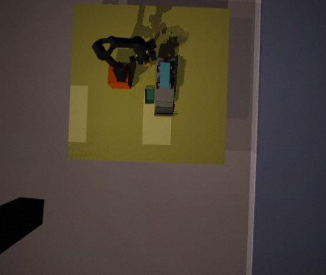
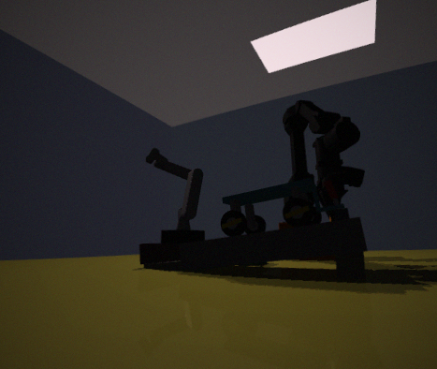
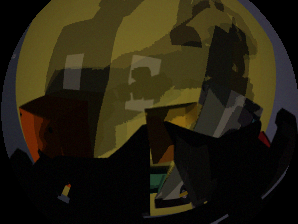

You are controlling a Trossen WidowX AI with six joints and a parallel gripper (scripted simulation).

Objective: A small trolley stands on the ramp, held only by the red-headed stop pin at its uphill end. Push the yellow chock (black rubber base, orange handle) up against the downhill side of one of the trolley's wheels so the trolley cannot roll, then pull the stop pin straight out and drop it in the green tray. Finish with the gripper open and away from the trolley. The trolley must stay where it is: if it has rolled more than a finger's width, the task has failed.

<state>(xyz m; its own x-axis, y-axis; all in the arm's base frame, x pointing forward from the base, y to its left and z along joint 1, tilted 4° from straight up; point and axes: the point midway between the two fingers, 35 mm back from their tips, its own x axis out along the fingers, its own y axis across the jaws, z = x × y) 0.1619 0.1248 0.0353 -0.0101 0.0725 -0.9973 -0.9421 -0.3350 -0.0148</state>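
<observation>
Now: gripper tip 17 cm short of the trolley, 9 cm to the left of it and 1 cm below it. The rest, counted from my gripper tip: yellow chock: 2 cm ahead, 1 cm to the left, 1 cm below; red-headed stop pin: 14 cm ahead, 3 cm above, 2 cm to the left.
</observation>
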